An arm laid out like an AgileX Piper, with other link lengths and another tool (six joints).
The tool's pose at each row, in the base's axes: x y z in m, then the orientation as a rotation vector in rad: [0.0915 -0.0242 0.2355 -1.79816 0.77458 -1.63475]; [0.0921 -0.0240 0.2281 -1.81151 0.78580 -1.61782]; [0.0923 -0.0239 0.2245 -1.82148 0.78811 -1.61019]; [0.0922 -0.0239 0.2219 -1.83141 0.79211 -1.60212]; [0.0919 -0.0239 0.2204 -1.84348 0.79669 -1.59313]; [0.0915 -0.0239 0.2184 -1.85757 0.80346 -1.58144]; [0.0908 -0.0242 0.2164 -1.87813 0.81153 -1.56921]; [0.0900 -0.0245 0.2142 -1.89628 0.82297 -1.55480]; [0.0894 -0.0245 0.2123 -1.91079 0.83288 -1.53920]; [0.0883 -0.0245 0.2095 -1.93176 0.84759 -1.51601]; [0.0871 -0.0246 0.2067 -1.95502 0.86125 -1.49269]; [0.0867 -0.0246 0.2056 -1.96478 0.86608 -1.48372]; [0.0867 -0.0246 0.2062 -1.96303 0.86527 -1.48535]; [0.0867 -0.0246 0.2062 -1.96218 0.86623 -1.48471]
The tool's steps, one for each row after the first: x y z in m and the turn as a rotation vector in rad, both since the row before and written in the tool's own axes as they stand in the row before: [-0.0050 0.0054 0.0012 -0.01291 -0.01175 0.00542]; [-0.0024 0.0026 0.0005 -0.00656 -0.00719 -0.00084]; [-0.0017 0.0020 0.0002 -0.00756 -0.00695 -0.00002]; [-0.0010 0.0011 -0.0001 -0.00915 -0.00795 -0.00060]; [-0.0013 0.0015 -0.0001 -0.01147 -0.00961 0.00037]; [-0.0012 0.0017 -0.0004 -0.01631 -0.01121 -0.00269]; [-0.0013 0.0019 -0.0004 -0.01668 -0.01099 0.00091]; [-0.0013 0.0015 -0.0002 -0.01339 -0.01124 0.00290]; [-0.0020 0.0022 -0.0005 -0.01969 -0.01643 0.00446]; [-0.0019 0.0023 -0.0005 -0.02072 -0.01713 0.00255]; [-0.0008 0.0009 -0.0001 -0.00830 -0.00683 0.00028]; [0.0004 -0.0004 -0.0002 0.00145 0.00125 -0.00004]; [0.0000 0.0000 0.0000 0.00004 0.00001 0.00116]
